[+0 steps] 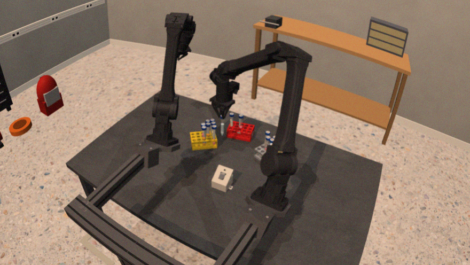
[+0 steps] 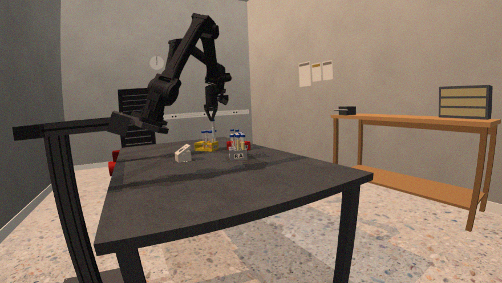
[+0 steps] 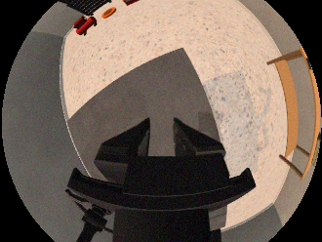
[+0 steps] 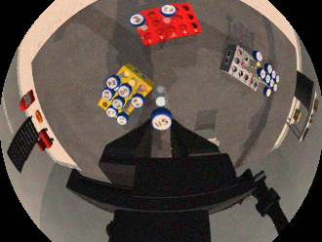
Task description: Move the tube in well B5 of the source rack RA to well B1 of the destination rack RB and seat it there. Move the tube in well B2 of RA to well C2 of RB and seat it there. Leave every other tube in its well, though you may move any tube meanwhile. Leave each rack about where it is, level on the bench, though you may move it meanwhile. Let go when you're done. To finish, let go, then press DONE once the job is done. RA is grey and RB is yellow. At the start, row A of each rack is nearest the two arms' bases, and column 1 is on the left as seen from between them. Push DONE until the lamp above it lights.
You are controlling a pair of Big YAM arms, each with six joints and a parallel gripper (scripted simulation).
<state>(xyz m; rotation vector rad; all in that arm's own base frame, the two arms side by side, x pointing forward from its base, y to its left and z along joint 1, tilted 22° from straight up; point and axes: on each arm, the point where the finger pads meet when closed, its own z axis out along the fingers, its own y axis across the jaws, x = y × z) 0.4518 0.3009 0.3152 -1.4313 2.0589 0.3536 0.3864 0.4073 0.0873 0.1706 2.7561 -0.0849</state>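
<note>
Now: the red rack 16 cm ahead of my right hand, 1 cm to the right of it and 17 cm below it.
</note>
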